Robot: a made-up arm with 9 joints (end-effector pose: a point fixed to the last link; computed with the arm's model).
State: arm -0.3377 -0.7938 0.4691 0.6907 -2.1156 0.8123 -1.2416 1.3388 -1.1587
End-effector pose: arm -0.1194 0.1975 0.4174 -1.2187 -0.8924 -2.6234
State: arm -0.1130 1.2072 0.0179 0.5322 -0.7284 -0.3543 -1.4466 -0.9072 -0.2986
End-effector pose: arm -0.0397 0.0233 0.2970 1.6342 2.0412 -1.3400
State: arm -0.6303 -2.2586 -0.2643 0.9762 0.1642 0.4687 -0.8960 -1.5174 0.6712
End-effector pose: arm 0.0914 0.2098 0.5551 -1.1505 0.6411 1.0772
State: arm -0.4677 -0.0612 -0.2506 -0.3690 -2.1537 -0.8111 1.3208 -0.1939 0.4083
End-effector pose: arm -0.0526 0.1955 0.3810 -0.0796 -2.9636 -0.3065
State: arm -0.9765 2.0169 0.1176 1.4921 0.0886 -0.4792 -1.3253 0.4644 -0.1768
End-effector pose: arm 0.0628 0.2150 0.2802 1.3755 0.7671 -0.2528
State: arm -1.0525 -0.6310 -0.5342 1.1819 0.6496 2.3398 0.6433 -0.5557 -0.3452
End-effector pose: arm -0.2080 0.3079 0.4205 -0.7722 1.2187 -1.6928
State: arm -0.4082 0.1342 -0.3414 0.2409 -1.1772 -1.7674 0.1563 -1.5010 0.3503
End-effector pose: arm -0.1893 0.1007 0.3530 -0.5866 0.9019 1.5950
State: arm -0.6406 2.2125 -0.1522 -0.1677 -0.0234 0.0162 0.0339 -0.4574 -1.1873
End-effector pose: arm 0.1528 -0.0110 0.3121 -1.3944 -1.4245 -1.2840
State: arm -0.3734 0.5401 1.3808 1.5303 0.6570 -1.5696 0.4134 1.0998 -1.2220
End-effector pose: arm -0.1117 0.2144 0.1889 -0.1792 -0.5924 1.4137
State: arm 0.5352 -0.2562 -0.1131 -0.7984 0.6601 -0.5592 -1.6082 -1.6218 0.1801
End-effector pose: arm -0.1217 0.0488 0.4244 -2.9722 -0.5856 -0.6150
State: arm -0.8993 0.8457 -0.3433 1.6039 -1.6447 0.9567 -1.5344 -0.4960 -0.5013
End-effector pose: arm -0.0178 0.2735 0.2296 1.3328 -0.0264 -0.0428
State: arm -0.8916 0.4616 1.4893 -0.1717 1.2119 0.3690 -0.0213 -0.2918 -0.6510
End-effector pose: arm -0.1432 0.3252 0.4136 -0.6015 1.8248 -1.2663
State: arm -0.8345 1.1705 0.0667 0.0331 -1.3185 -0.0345 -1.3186 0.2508 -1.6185
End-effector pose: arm 0.0968 0.2748 0.2386 -1.9647 -1.7411 0.9429
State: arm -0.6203 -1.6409 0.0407 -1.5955 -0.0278 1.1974 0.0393 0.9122 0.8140
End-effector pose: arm 0.1220 0.0606 0.4296 0.9689 2.0440 -2.1176
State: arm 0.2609 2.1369 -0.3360 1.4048 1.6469 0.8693 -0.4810 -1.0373 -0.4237
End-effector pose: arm 0.1578 -0.0753 0.4275 0.3057 -2.0833 0.2237
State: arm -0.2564 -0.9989 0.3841 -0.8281 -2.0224 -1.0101 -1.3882 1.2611 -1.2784
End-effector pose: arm 0.1133 0.3163 0.4402 1.3888 0.0574 -0.8286
